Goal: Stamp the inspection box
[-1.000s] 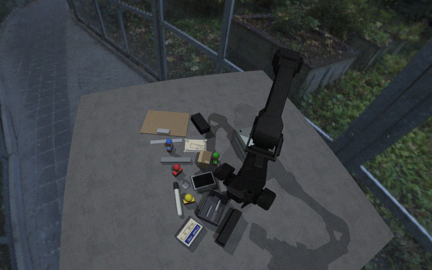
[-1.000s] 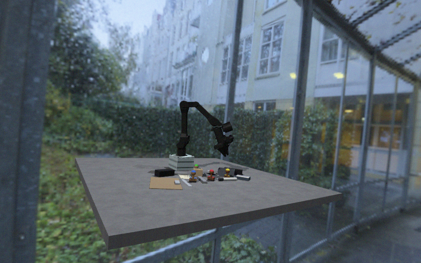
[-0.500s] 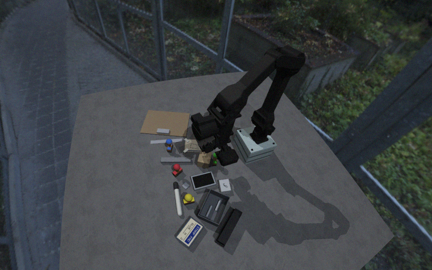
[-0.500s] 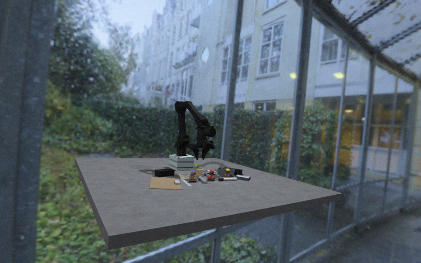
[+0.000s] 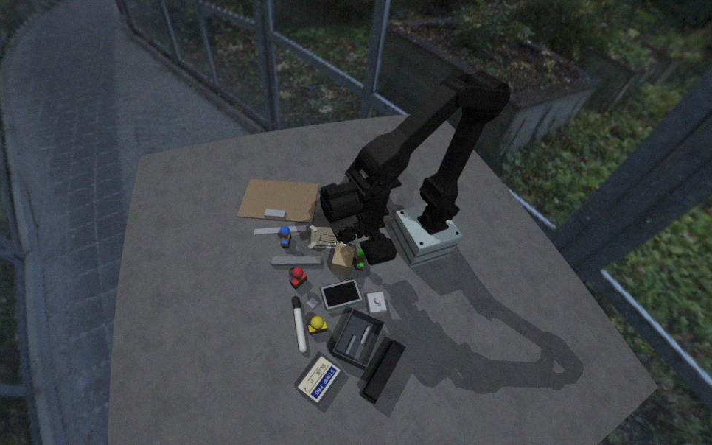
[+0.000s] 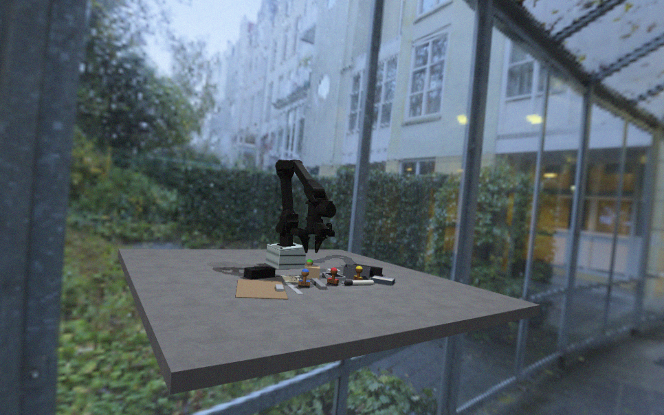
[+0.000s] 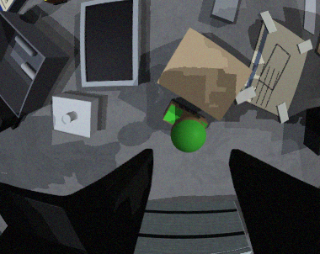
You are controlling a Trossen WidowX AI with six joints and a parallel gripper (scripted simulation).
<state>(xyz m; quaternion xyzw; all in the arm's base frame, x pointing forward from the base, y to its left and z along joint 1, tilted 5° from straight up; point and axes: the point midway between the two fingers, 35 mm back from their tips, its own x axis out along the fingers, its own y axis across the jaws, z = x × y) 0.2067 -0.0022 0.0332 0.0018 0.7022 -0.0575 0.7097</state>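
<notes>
The green-knobbed stamp is 70 mm below my gripper tip. Round my gripper tip: ink pad 80 mm ahead, 70 mm to the left, 90 mm below; then white block 10 mm ahead, 120 mm to the left, 80 mm below; then tan box 40 mm ahead, 20 mm to the right, 70 mm below.
</notes>
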